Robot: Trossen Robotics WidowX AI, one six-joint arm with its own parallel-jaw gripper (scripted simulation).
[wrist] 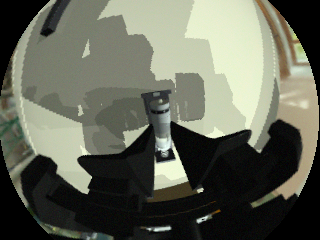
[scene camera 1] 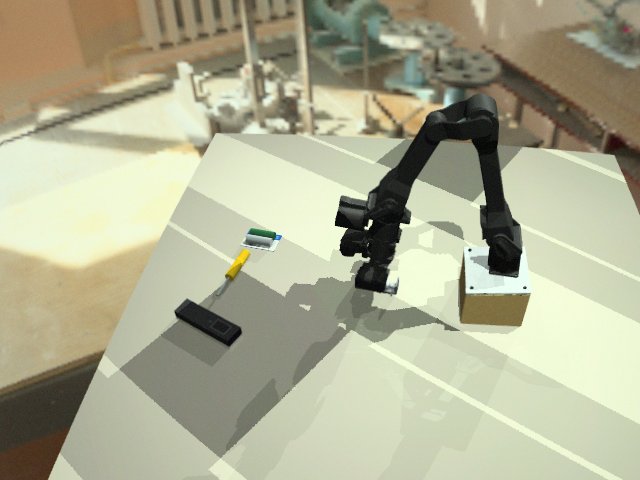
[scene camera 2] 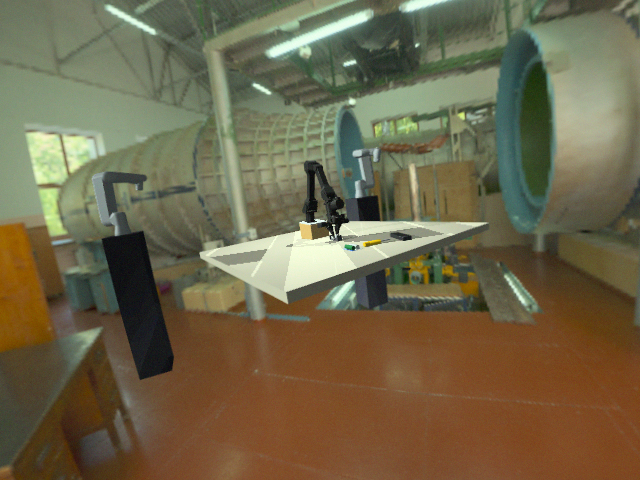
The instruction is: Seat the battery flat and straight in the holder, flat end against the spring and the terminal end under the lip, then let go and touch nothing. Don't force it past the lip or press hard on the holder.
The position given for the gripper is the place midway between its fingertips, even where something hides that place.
Note:
In view: the gripper (scene camera 1: 374,281), a grey battery (wrist: 161,118) and a flat black box (scene camera 1: 198,316).
The gripper shows as well in the wrist view (wrist: 161,125).

